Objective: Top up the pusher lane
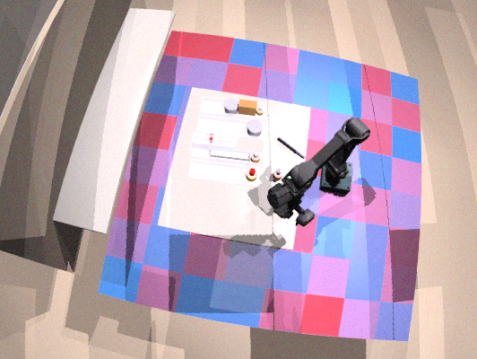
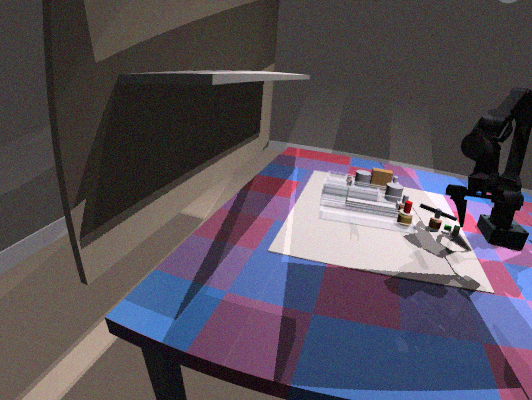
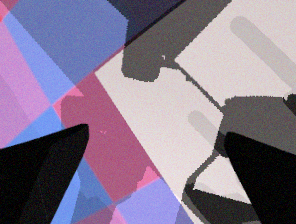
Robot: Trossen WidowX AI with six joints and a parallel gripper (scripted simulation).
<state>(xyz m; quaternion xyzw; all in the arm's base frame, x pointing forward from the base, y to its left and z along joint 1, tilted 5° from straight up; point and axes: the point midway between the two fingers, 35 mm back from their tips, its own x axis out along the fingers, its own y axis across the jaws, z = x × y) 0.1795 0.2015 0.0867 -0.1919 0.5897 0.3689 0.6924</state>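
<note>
Now: the dark rod 1 cm behind my gripper tip, 32 cm to the right of it and 9 cm below it. From my gripper tip the other things lie so: lane rack (29 cm ahead, 28 cm to the right, 8 cm below); then box (20 cm ahead, 47 cm to the right, 6 cm below).
</note>
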